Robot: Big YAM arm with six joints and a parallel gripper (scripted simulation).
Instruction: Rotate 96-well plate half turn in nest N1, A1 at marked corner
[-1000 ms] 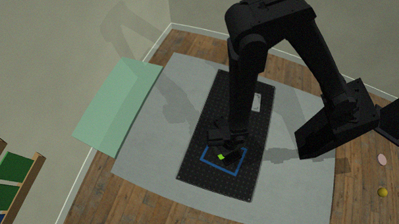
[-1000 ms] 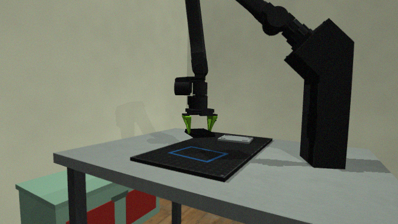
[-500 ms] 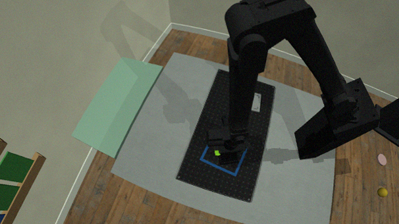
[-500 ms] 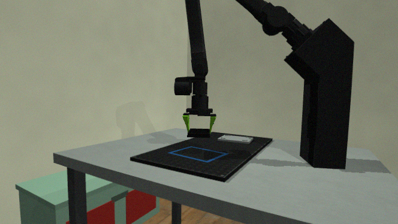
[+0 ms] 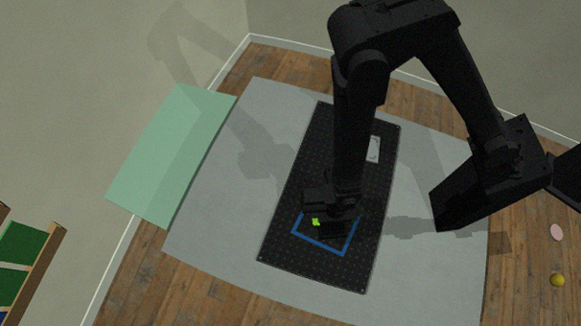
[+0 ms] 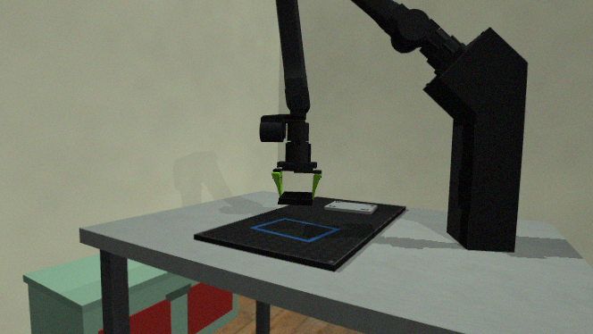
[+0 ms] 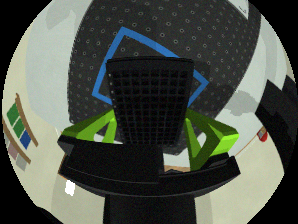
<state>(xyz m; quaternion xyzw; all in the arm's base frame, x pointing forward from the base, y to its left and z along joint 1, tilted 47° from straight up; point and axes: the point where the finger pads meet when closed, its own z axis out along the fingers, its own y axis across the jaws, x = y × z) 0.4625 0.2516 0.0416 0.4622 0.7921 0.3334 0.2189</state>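
My gripper is now right at the black 96-well plate. The rest, counted from my hand: plate nest N1: 5 cm ahead, 34 cm to the right, 8 cm below; A1 mark: 14 cm ahead, 36 cm to the right, 8 cm below.
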